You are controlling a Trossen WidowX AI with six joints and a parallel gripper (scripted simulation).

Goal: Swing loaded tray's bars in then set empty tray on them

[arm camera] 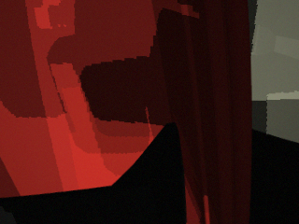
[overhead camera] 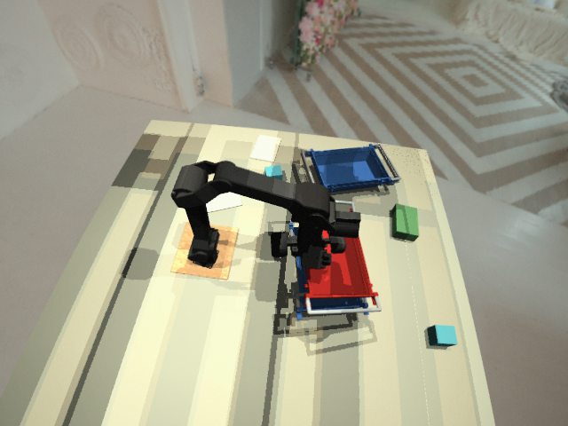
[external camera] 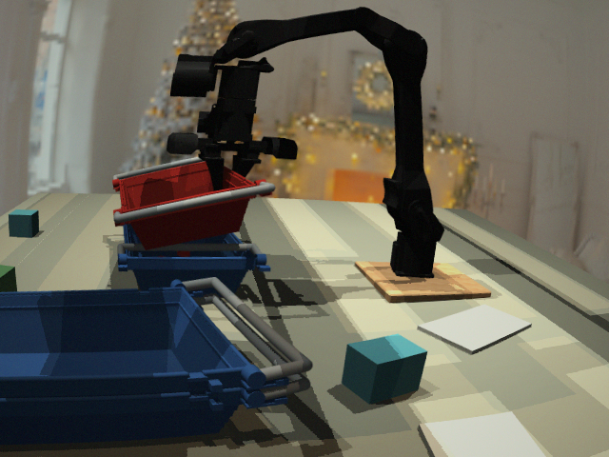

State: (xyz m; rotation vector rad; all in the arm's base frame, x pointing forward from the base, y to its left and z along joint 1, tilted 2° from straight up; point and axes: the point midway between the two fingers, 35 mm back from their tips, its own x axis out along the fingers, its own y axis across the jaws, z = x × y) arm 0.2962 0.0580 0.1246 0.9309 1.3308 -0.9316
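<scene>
Now: the red tray 7 cm ahead of my gripper tip, 3 cm to the left of it and 2 cm above it. From my gripper tip the other things lie so: green block: 31 cm ahead, 28 cm to the left, 8 cm below.
</scene>
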